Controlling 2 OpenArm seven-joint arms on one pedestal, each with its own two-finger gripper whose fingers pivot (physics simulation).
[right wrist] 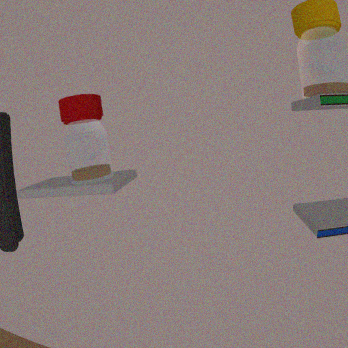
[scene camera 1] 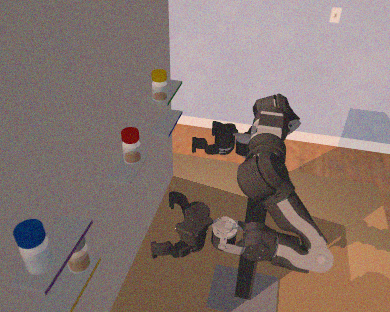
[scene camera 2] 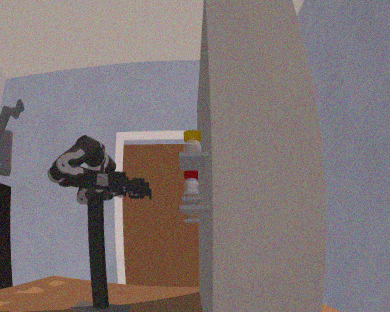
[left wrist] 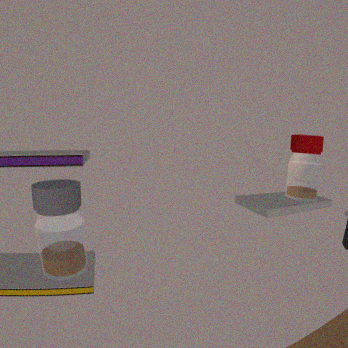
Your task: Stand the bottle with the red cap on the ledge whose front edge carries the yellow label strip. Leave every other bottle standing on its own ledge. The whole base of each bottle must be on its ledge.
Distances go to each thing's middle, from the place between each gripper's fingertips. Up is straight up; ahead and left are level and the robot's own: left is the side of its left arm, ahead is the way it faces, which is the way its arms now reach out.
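Labels:
From my right hand: red-capped bottle [right wrist: 85, 141], 15 cm to the left, 20 cm ahead, 3 cm above; grey-capped bottle [left wrist: 59, 228], 20 cm ahead, 52 cm to the left, 4 cm below; blue-capped bottle [scene camera 1: 35, 249], 21 cm ahead, 63 cm to the left, 10 cm above.
Grey-capped bottle: my left hand 70 mm to the right of it, 200 mm short of it, 80 mm above it. From my left hand: blue-capped bottle, 180 mm to the left, 200 mm ahead, 60 mm above; red-capped bottle, 300 mm to the right, 200 mm ahead, 10 mm below.

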